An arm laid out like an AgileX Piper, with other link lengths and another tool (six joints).
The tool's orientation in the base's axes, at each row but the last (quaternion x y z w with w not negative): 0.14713, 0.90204, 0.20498, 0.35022; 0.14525, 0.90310, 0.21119, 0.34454; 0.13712, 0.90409, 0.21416, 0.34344; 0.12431, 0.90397, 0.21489, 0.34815; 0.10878, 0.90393, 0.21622, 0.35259; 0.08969, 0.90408, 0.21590, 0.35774; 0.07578, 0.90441, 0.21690, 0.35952; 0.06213, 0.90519, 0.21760, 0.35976; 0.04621, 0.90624, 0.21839, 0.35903; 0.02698, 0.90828, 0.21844, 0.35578; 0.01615, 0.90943, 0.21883, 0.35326; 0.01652, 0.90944, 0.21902, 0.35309; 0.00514, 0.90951, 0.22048, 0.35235
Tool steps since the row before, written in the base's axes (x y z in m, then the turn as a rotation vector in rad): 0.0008, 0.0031, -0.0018, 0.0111, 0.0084, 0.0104; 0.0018, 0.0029, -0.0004, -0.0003, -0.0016, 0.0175; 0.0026, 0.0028, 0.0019, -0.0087, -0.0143, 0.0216; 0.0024, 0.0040, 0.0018, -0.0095, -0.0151, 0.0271; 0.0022, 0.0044, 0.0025, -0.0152, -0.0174, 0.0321; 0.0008, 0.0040, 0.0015, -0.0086, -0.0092, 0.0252; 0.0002, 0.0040, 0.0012, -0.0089, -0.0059, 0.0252; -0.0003, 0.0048, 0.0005, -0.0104, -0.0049, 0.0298; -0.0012, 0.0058, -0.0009, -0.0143, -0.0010, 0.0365; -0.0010, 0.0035, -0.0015, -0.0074, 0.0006, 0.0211; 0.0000, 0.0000, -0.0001, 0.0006, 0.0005, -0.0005; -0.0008, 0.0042, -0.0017, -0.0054, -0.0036, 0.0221; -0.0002, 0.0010, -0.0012, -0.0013, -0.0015, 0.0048
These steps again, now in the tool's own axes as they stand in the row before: 0.0017, 0.0020, 0.0026, -0.0104, 0.0136, 0.0029; 0.0001, 0.0025, 0.0023, -0.0103, 0.0070, -0.0124; -0.0019, 0.0036, 0.0013, -0.0115, -0.0029, -0.0246; -0.0013, 0.0045, 0.0016, -0.0144, -0.0011, -0.0291; -0.0015, 0.0052, 0.0012, -0.0140, -0.0010, -0.0370; -0.0002, 0.0043, 0.0009, -0.0120, 0.0032, -0.0253; 0.0003, 0.0041, 0.0007, -0.0108, 0.0062, -0.0244; 0.0012, 0.0045, 0.0011, -0.0123, 0.0091, -0.0280; 0.0028, 0.0049, 0.0019, -0.0127, 0.0158, -0.0336; 0.0024, 0.0026, 0.0016, -0.0077, 0.0101, -0.0184; 0.0001, 0.0000, 0.0001, 0.0000, 0.0002, 0.0009; 0.0025, 0.0032, 0.0022, -0.0106, 0.0065, -0.0194; 0.0011, 0.0004, 0.0011, -0.0023, 0.0008, -0.0046
